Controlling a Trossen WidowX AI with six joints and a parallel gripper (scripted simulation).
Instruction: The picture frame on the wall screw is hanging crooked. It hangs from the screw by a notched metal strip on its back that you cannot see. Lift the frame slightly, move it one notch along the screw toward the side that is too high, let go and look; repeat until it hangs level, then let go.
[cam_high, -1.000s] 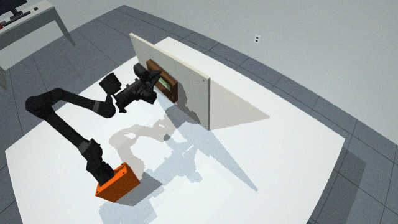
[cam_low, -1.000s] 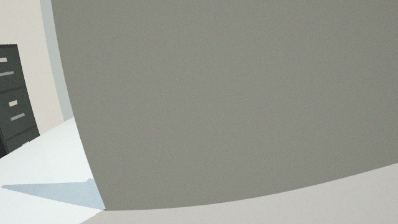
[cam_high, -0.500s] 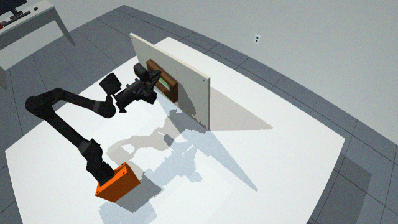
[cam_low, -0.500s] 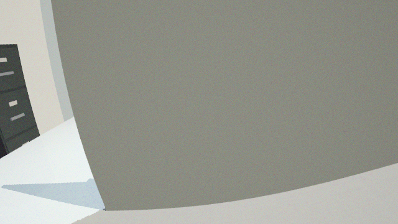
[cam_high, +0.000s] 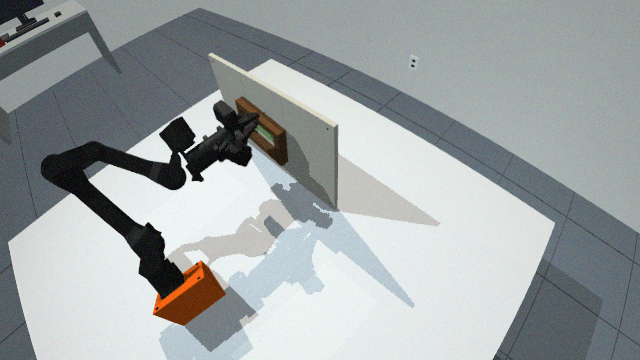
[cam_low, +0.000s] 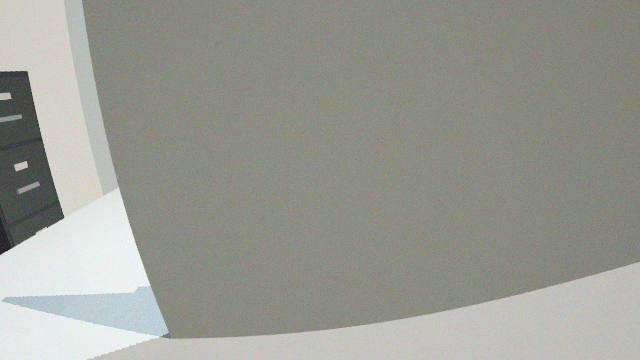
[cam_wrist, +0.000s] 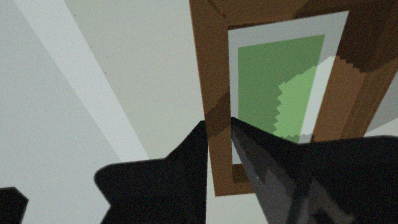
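Now: gripper tip 10 mm short of the brown wooden picture frame and 50 mm above it. Round my gripper tip: cream wall board 20 mm ahead, 10 mm to the left, 70 mm below.
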